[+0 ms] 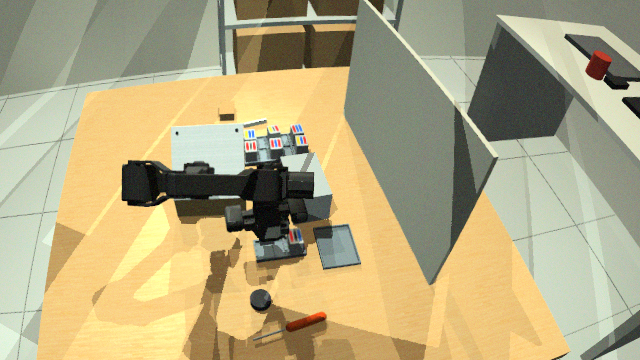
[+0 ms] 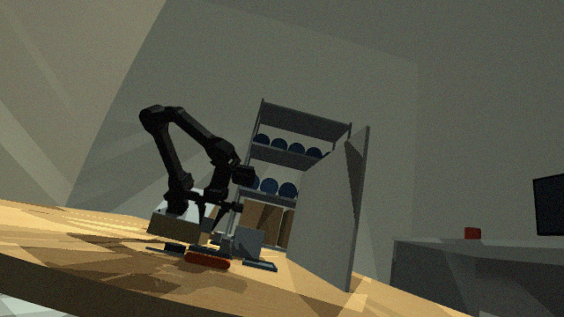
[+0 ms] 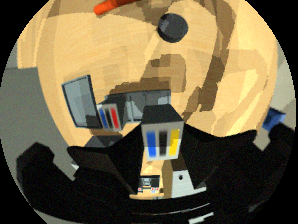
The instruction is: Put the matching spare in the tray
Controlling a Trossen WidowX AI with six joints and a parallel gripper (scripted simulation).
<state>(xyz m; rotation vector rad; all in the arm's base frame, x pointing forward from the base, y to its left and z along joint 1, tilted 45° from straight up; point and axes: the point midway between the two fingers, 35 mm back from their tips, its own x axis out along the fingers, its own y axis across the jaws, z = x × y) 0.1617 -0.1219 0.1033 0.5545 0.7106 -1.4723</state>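
Now: gripper tip 180 mm short of the dark grey tray, 10 mm to the left of it and 60 mm above it. Also, from my gripper tip: dark plate: 30 mm ahead, 60 mm below; then red-and-blue spare: 70 mm ahead, 20 mm below; then spare part: 20 mm above.
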